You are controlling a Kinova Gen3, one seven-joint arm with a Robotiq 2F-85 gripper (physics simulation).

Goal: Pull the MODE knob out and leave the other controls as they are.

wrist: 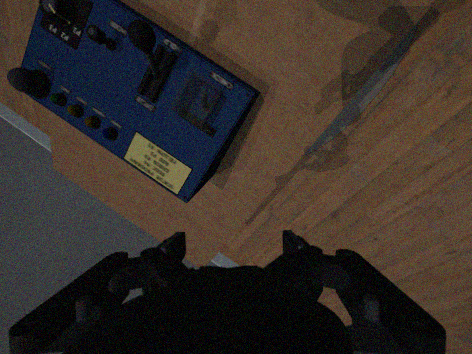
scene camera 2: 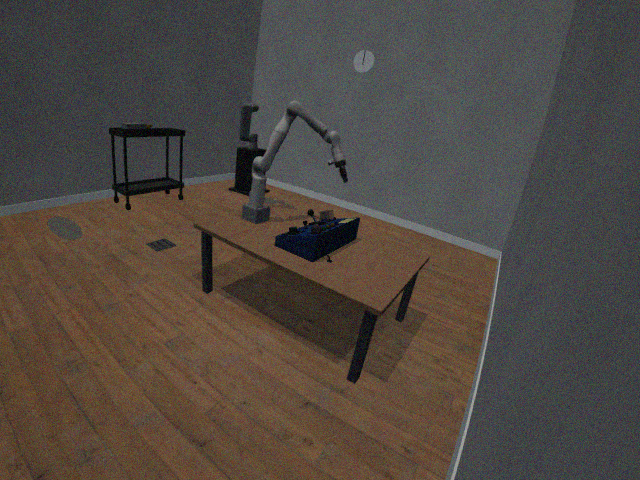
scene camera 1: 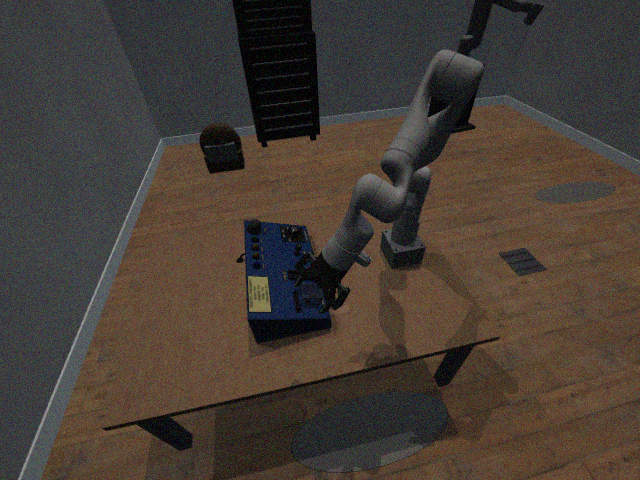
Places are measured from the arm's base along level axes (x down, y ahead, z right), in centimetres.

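Where they show: gripper, fingertip midpoint: (wrist: 233, 241) (scene camera 2: 346, 182) (scene camera 1: 308, 298); arm's base, link origin: (scene camera 2: 256, 206) (scene camera 1: 402, 237).
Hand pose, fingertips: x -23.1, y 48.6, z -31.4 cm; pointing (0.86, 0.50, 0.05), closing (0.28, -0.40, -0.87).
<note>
Things, the pixels of their top centre, and the offset from my fingertips. "spot": a spot on its surface instead. Level surfaces: height alone.
- blue control box, surface spot: (wrist: 175, 135) (scene camera 1: 281, 295) spot: dx +21.6, dy +5.2, dz +19.8 cm
- large dark round knob, surface spot: (wrist: 31, 82) (scene camera 1: 257, 227) spot: dx +16.3, dy +7.1, dz +52.0 cm
- pointer dial, top centre: (wrist: 42, 4) (scene camera 1: 292, 227) dx +20.3, dy -7.4, dz +51.6 cm
- small dark knob, top centre: (wrist: 89, 32) dx +19.6, dy -6.5, dz +39.6 cm
- ball-topped lever, surface spot: (wrist: 142, 36) spot: dx +16.9, dy -10.0, dz +25.8 cm
- slot, surface spot: (wrist: 157, 77) spot: dx +23.3, dy -3.8, dz +27.2 cm
- clear-covered switch, top centre: (wrist: 190, 104) (scene camera 1: 308, 288) (scene camera 2: 327, 209) dx +17.2, dy -3.7, dz +15.8 cm
- yellow note, surface spot: (wrist: 158, 162) (scene camera 1: 260, 293) spot: dx +19.1, dy +12.0, dz +21.1 cm
- small dark hooked part, surface spot: (scene camera 1: 240, 257) (scene camera 2: 329, 256) spot: dx +30.6, dy +17.1, dz +52.6 cm
- wooden table, surface height: dx +32.8 cm
A blue control box (scene camera 1: 281, 289) (scene camera 2: 330, 241) (wrist: 175, 135) sits on the table. Its labels are too blurred to tell which control is MODE. A large dark round knob (scene camera 1: 254, 226) (wrist: 31, 82) stands at one corner, at the end of a row of small buttons (wrist: 84, 115). A pointer dial (scene camera 1: 293, 233) (wrist: 62, 17) with position marks is at the same end. A small dark knob (wrist: 101, 37) stands between the dial and a ball-topped lever (wrist: 142, 36). My gripper (scene camera 1: 305, 292) (scene camera 2: 344, 179) (wrist: 233, 241) is open and empty, high above the box.
The box also bears a slot (wrist: 157, 77), a clear-covered switch (wrist: 200, 102) and a yellow note (scene camera 1: 258, 293) (wrist: 158, 162). A small dark hooked part (scene camera 1: 240, 257) (scene camera 2: 328, 258) is beside the box. The wooden table (scene camera 1: 180, 356) (scene camera 2: 372, 281) carries the arm's base (scene camera 1: 402, 250) (scene camera 2: 255, 213).
</note>
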